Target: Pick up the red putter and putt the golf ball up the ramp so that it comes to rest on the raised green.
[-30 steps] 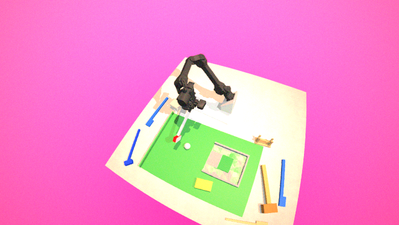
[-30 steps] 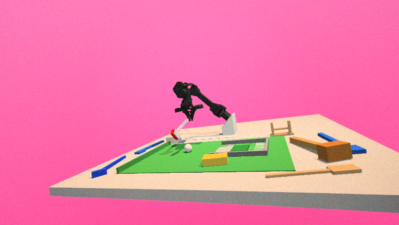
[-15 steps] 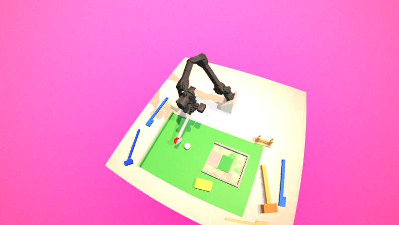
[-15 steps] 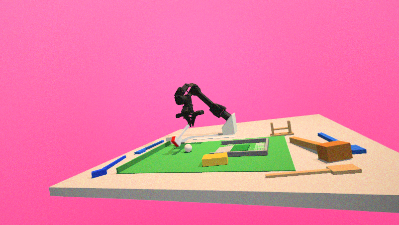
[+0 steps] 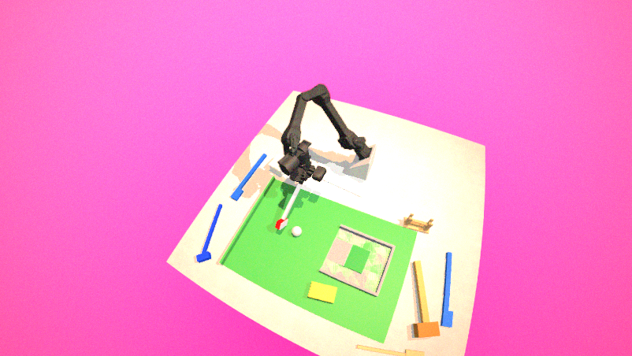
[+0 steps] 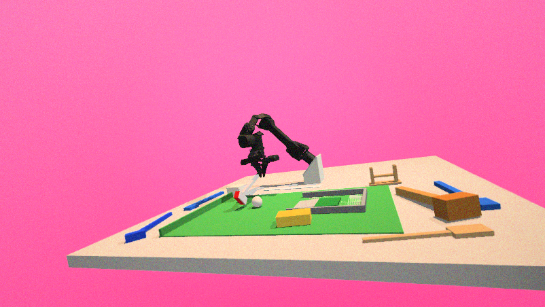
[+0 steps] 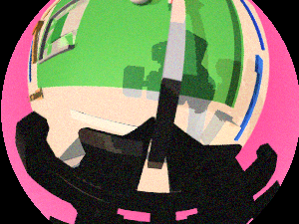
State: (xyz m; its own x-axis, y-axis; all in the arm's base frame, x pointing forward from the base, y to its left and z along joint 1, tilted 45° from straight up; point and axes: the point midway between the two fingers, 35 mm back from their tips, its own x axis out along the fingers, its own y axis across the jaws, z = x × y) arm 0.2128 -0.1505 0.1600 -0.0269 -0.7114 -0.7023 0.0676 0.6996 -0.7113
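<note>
The red putter is 12 cm ahead of my gripper tip. Round my gripper tip: low green wall: 25 cm ahead, 18 cm to the right, 7 cm below; then yellow block: 42 cm ahead, 25 cm to the left, 7 cm below; then white golf ball: 23 cm ahead, 5 cm to the left, 6 cm below.
</note>
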